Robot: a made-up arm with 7 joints.
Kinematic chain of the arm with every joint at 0, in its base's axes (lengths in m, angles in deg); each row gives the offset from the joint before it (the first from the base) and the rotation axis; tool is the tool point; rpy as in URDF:
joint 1: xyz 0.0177 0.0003 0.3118 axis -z
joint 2: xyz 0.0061 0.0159 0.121 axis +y
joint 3: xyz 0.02 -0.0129 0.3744 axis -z
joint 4: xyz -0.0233 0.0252 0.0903 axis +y
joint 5: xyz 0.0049 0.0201 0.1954 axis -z
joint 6: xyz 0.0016 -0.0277 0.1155 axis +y
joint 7: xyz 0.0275 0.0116 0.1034 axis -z
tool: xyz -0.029 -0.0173 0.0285 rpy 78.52 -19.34 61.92
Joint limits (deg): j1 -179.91..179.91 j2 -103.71..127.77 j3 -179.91..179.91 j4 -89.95..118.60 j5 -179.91..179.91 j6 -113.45..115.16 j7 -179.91..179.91
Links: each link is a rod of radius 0.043 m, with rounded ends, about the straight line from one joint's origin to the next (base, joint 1, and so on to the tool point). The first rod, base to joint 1, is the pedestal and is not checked.
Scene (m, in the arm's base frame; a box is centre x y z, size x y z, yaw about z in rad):
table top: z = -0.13
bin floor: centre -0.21 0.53 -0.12 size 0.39 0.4 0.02 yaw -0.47
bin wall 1: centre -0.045 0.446 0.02 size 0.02 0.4 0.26 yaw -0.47
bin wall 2: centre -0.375 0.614 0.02 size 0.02 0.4 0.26 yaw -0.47
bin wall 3: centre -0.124 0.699 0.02 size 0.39 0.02 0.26 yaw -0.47
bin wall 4: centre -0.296 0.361 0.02 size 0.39 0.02 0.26 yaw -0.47
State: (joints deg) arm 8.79 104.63 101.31 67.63 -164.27 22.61 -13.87
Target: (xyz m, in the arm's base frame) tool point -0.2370 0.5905 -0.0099
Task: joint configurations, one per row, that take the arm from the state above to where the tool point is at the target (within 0.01 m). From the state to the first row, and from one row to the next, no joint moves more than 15 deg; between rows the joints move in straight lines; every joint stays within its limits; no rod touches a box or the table.
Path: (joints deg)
1: -6.13 100.15 94.67 70.53 -162.42 25.86 -14.78
2: -21.05 95.67 88.03 73.43 -160.56 29.10 -15.69
3: -35.97 91.19 81.38 76.33 -158.71 32.35 -16.60
4: -50.89 86.71 74.74 79.23 -156.86 35.59 -17.51
5: -65.80 82.22 68.10 82.13 -155.00 38.84 -18.42
6: -80.72 77.74 61.46 85.03 -153.15 42.09 -19.33
7: -95.64 73.26 54.82 87.93 -151.29 45.33 -20.24
8: -110.56 68.78 48.17 90.83 -149.44 48.58 -21.15
9: -125.48 64.30 41.53 93.73 -147.59 51.82 -22.06
10: -123.72 75.68 39.97 84.26 -149.14 50.35 -21.85
11: -121.95 87.06 38.41 74.78 -150.70 48.89 -21.63
12: -120.19 98.44 36.86 65.31 -152.26 47.42 -21.42

